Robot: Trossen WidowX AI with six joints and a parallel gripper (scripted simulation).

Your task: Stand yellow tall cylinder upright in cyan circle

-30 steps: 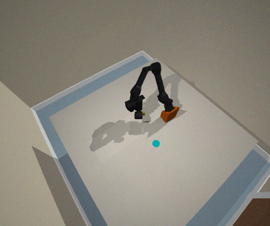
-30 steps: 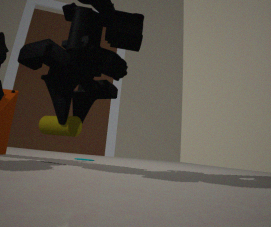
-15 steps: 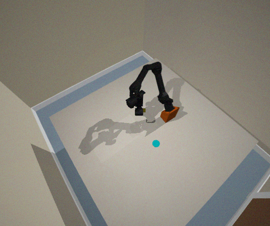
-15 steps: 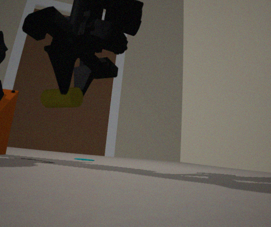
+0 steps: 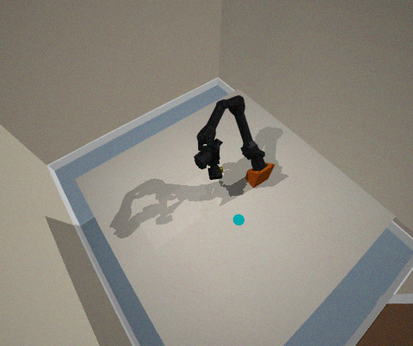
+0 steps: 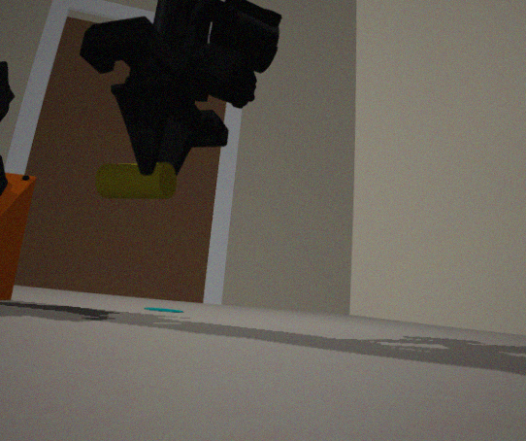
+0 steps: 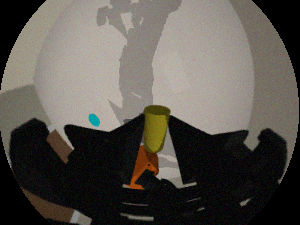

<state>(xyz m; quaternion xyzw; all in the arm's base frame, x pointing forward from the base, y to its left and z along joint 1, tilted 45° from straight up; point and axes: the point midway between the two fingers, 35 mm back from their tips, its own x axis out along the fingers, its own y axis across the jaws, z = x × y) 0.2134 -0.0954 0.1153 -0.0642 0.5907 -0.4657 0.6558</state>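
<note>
The cyan circle lies 26 cm to the left of my gripper tip, 13 cm below it and 4 cm ahead of it. Also, from my gripper tip: yellow cylinder (2 cm behind, 1 cm to the left).
</note>
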